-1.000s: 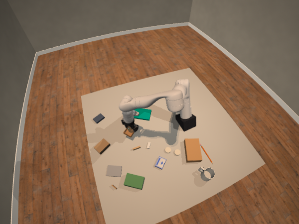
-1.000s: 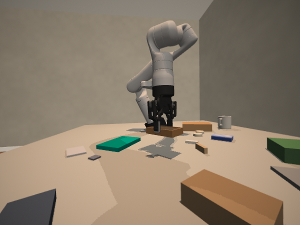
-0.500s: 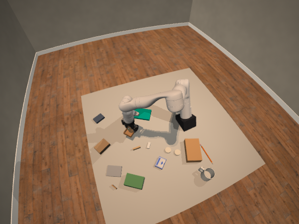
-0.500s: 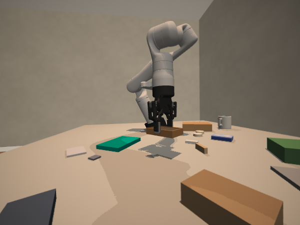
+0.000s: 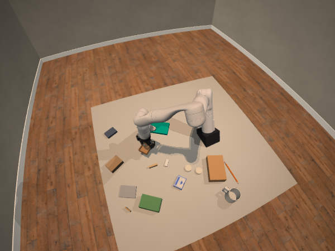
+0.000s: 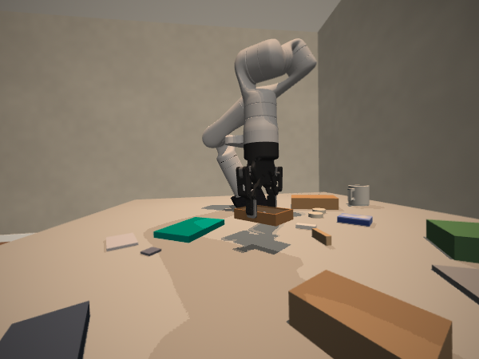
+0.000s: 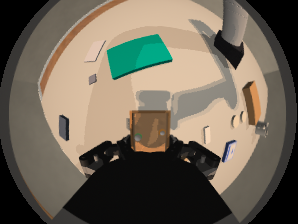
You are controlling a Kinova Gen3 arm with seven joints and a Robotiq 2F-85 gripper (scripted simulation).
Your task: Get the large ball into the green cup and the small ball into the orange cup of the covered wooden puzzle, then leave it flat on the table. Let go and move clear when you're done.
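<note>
My gripper is now 13 cm to the right of the small wooden block, 7 cm above it and 1 cm past it. Also, from my hand: teal slab: 18 cm to the right, 13 cm behind, 7 cm below; then covered wooden puzzle: 2 cm below; then white block: 13 cm to the left, 11 cm behind, 7 cm below.
</note>
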